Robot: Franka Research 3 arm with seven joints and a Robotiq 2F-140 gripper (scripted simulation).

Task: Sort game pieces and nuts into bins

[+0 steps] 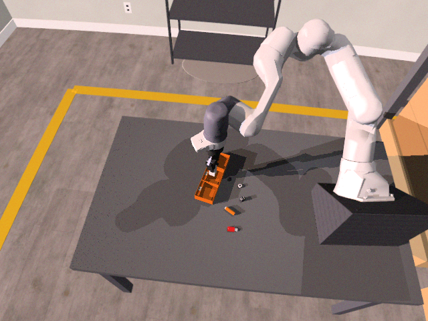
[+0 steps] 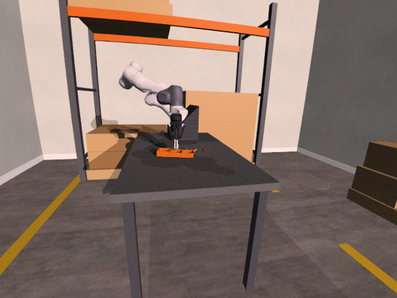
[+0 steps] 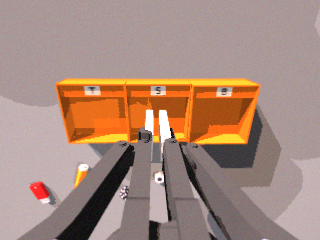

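The dark nut lies 80 mm behind my hand and 80 mm below it. Also, from my hand: orange bin tray 60 mm below; then grey nut 130 mm behind, 30 mm to the left, 80 mm below; then black die 140 mm behind, 100 mm to the left, 80 mm below.
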